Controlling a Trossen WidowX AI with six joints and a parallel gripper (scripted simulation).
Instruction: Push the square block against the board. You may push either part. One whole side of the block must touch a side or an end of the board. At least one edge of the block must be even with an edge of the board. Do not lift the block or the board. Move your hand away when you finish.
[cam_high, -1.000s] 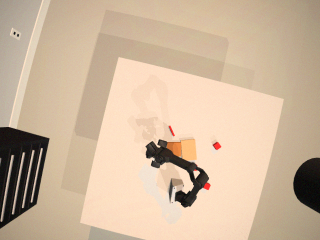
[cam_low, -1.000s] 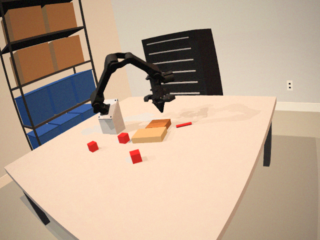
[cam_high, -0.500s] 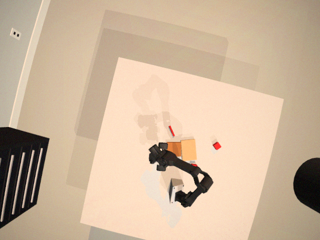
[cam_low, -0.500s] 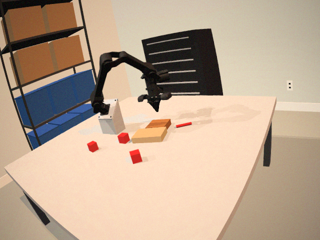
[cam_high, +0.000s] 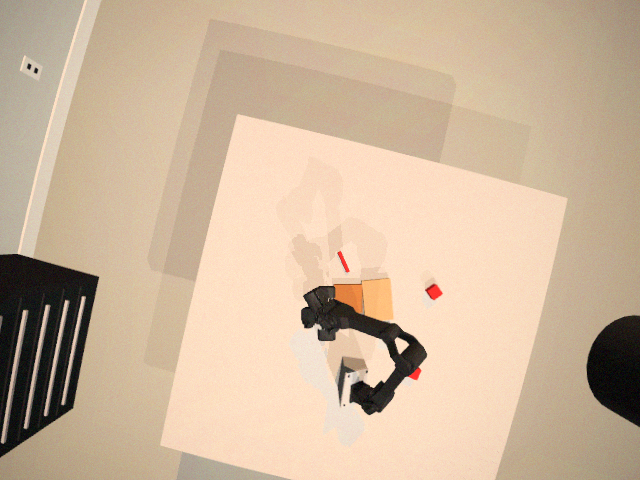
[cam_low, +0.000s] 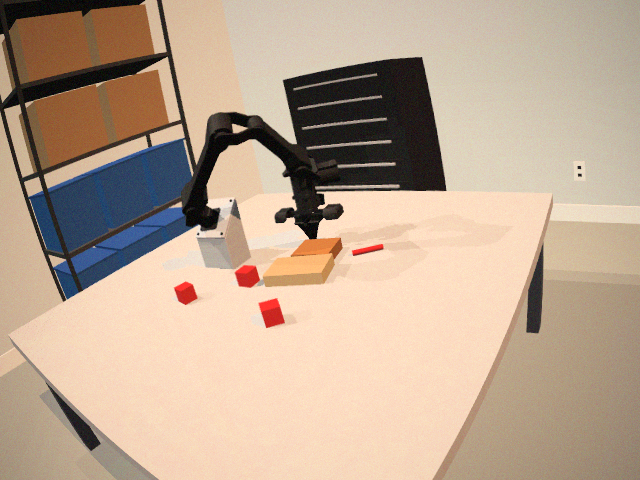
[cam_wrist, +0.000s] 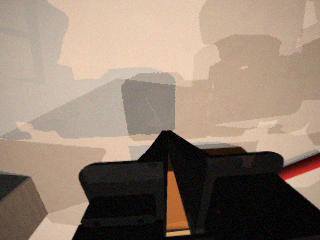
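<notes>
The orange square block lies 80 mm to the right of my gripper tip, 50 mm ahead of it and 10 mm above it. Round my gripper tip: thin red stick: 180 mm ahead, 50 mm to the right; then tan board: 180 mm to the right, 50 mm ahead, 10 mm above.
</notes>
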